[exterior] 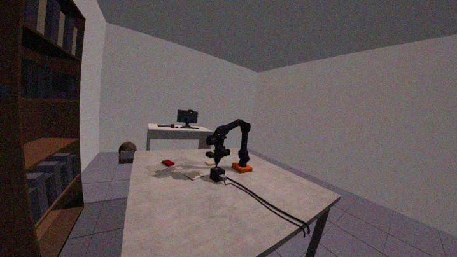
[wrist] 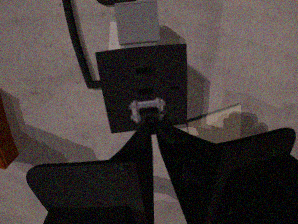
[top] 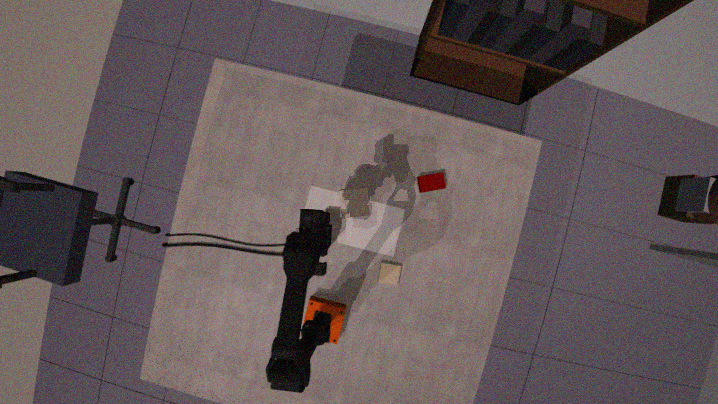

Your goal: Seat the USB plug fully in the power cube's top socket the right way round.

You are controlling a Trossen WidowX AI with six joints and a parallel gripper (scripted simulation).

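Now: gripper tip 2 cm above the USB plug. Also, from my gripper tip: red block 28 cm ahead, 33 cm to the right, 10 cm below.
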